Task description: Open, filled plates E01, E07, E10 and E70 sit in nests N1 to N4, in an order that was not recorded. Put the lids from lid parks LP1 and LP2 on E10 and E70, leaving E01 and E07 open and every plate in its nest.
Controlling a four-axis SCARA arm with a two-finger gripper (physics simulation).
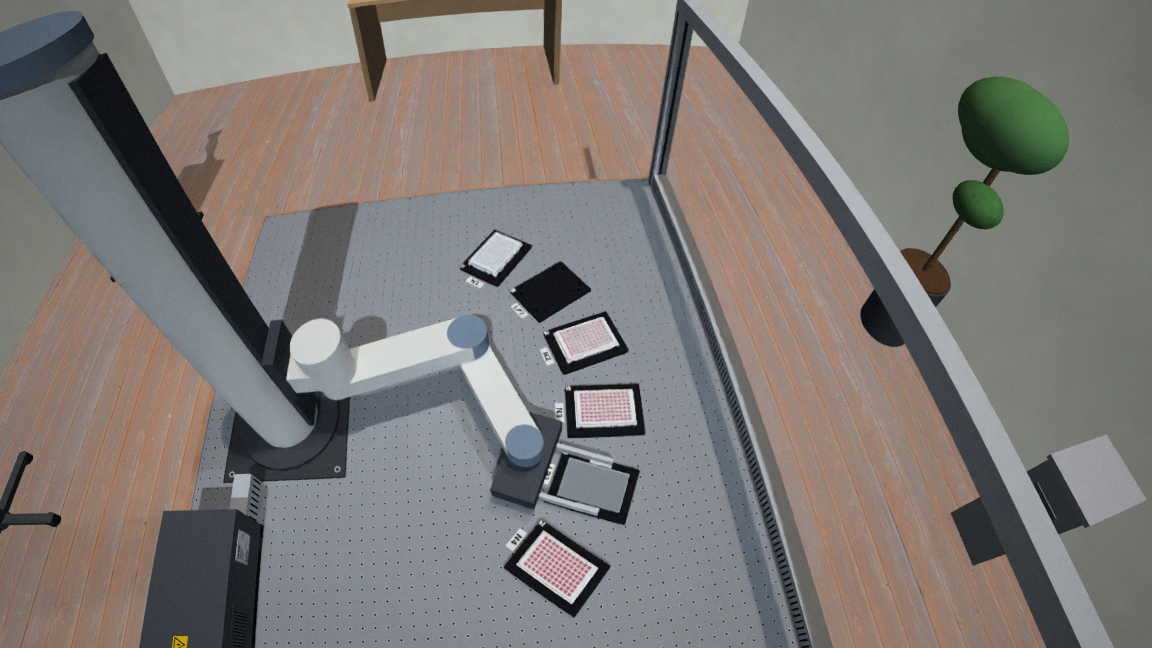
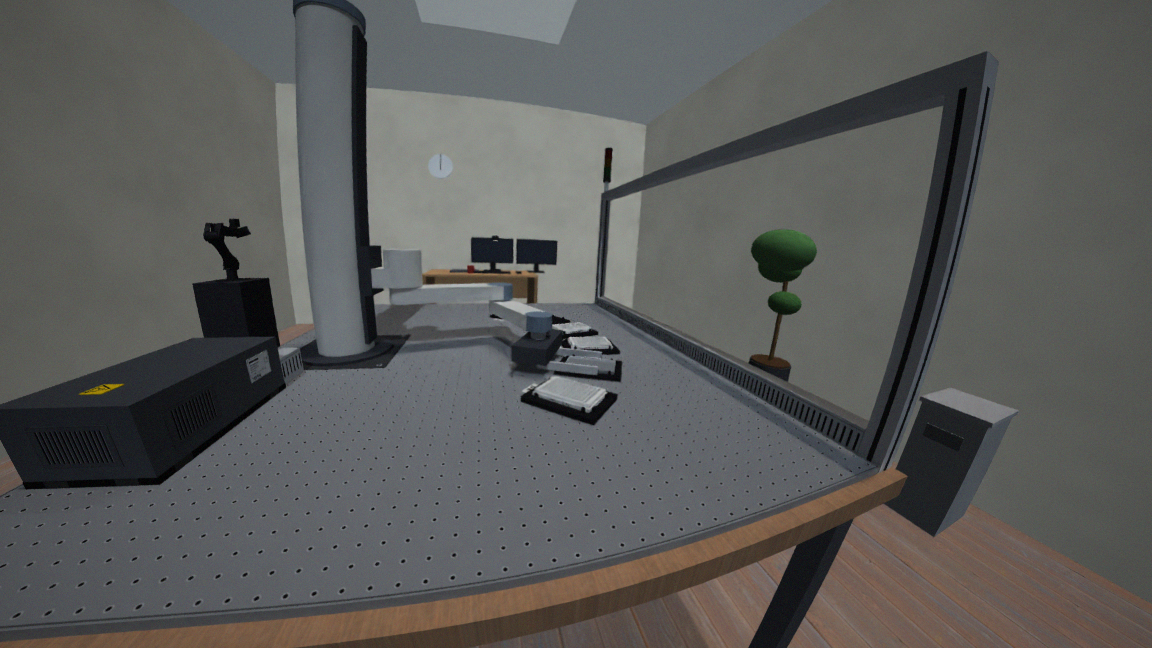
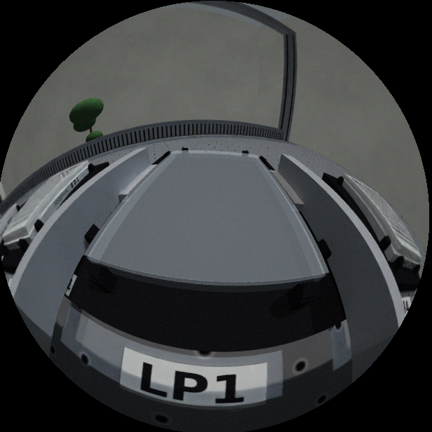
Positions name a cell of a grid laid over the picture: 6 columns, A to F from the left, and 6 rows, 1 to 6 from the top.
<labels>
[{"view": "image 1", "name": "my gripper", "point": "D5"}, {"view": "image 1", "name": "N4 plate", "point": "C6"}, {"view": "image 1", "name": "N3 plate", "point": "D4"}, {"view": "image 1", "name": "N2 plate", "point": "D4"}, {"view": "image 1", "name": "dark control box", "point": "B6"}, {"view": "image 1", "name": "lid park LP2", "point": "C3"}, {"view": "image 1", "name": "lid park LP1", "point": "D5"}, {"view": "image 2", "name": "my gripper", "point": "D4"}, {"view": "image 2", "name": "N4 plate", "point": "C4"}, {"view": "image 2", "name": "dark control box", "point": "A4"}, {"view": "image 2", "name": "nest N4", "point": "D4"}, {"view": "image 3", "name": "my gripper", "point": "C3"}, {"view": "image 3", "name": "N4 plate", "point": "F4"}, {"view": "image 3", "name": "N3 plate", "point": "A3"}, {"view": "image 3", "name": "lid park LP1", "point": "C5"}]
</labels>
